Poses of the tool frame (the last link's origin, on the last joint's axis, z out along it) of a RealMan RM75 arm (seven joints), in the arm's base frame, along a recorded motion.
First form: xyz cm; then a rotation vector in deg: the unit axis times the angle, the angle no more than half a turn.
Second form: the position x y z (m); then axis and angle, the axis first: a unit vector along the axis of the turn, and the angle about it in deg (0 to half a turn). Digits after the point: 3 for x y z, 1 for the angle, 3 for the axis.
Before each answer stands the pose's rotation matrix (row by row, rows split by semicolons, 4 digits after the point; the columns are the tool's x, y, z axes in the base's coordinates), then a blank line. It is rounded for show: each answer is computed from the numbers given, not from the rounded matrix.
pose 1, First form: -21.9, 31.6, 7.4, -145.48, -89.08, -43.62
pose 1, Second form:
0.3661 0.8520 0.3743; 0.8181 -0.4863 0.3069; 0.4435 0.1938 -0.8751

-0.219, 0.316, 0.074, -0.826, -0.506, -0.248, 176.1
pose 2, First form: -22.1, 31.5, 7.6, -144.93, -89.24, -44.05
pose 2, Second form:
0.3600 0.8541 0.3754; 0.8175 -0.4827 0.3143; 0.4496 0.1938 -0.8719

-0.221, 0.315, 0.076, -0.824, -0.508, -0.251, 175.8
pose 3, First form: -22.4, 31.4, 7.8, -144.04, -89.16, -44.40
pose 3, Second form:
0.3542 0.8575 0.3730; 0.8144 -0.4789 0.3276; 0.4596 0.1878 -0.8681

-0.224, 0.314, 0.078, -0.823, -0.509, -0.254, 175.1
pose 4, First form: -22.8, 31.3, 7.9, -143.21, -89.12, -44.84
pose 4, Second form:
0.3480 0.8605 0.3720; 0.8116 -0.4752 0.3399; 0.4693 0.1836 -0.8637

-0.228, 0.313, 0.079, -0.821, -0.511, -0.257, 174.5
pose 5, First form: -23.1, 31.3, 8.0, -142.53, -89.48, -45.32
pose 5, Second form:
0.3392 0.8635 0.3731; 0.8118 -0.4692 0.3478; 0.4754 0.1849 -0.8601

-0.231, 0.313, 0.080, -0.818, -0.513, -0.260, 174.3
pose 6, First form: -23.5, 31.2, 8.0, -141.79, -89.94, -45.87
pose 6, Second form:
0.3289 0.8668 0.3747; 0.8123 -0.4621 0.3559; 0.4816 0.1873 -0.8561

-0.235, 0.312, 0.080, -0.815, -0.517, -0.264, 174.1
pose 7, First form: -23.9, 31.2, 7.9, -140.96, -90.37, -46.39
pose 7, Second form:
0.3184 0.8705 0.3753; 0.8124 -0.4546 0.3653; 0.4886 0.1886 -0.8519

-0.239, 0.312, 0.079, -0.811, -0.520, -0.267, 173.7
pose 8, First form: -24.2, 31.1, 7.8, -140.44, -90.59, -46.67
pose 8, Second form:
0.3124 0.8728 0.3750; 0.8120 -0.4502 0.3713; 0.4929 0.1886 -0.8494

-0.242, 0.311, 0.078, -0.809, -0.522, -0.269, 173.5
